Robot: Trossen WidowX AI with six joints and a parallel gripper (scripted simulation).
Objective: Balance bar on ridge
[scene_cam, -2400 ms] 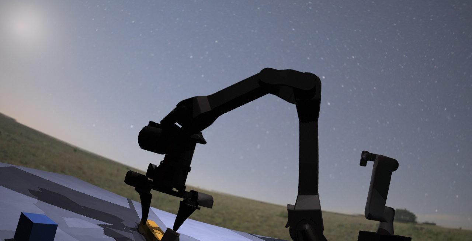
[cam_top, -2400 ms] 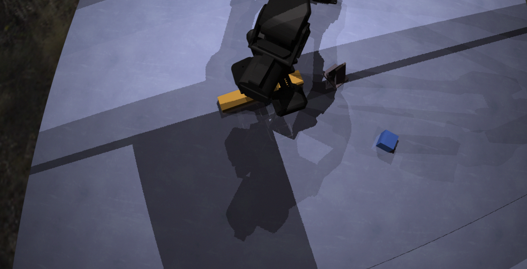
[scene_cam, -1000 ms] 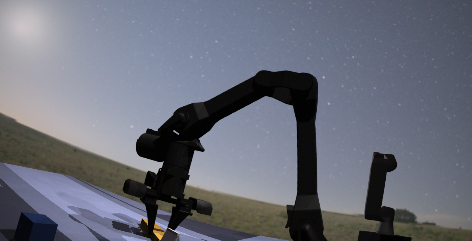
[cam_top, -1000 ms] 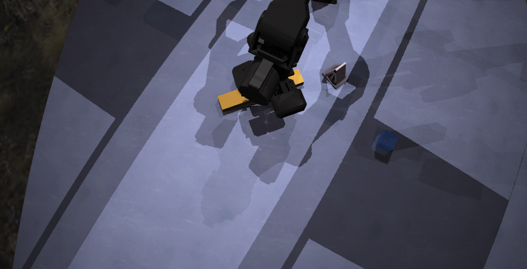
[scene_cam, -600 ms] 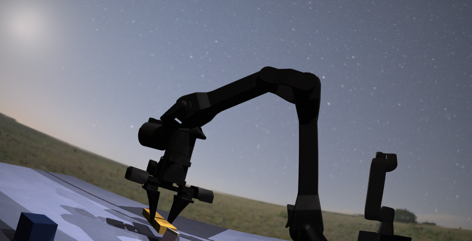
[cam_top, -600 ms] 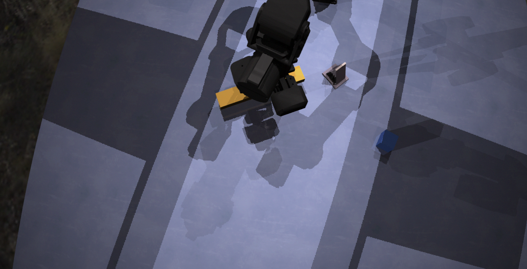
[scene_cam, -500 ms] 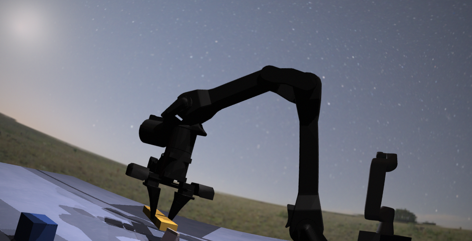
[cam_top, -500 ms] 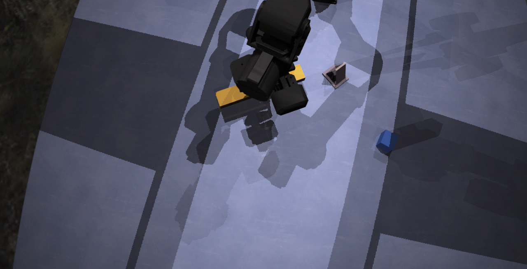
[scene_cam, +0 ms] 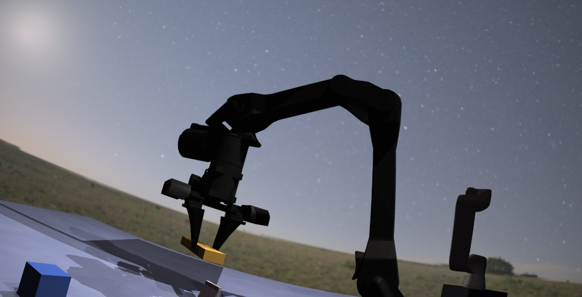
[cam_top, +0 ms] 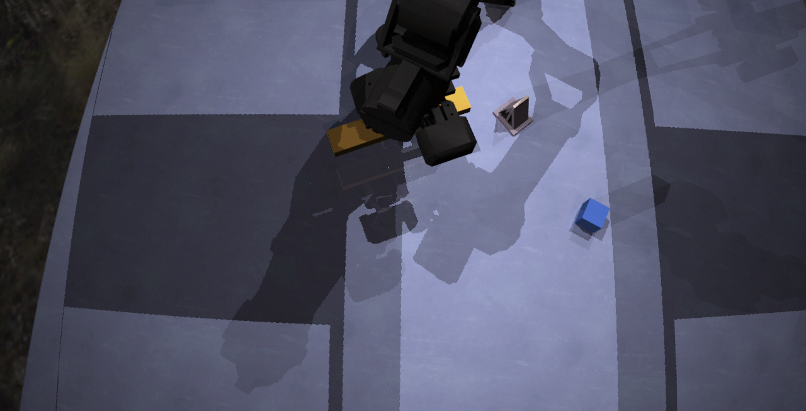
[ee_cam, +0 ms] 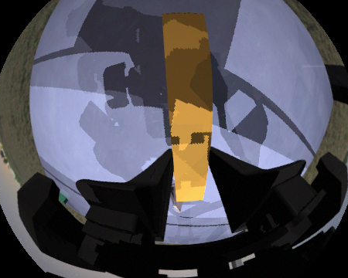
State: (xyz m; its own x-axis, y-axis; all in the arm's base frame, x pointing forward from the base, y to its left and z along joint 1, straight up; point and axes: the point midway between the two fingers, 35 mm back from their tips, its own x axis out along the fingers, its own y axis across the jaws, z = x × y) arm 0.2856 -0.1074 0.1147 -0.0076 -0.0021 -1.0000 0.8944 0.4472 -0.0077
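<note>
The orange bar is 3 cm to the right of my gripper tip and 1 cm ahead of it. The rest, counted from my gripper tip: blue cube: 26 cm to the left, 9 cm ahead, 6 cm below.
</note>
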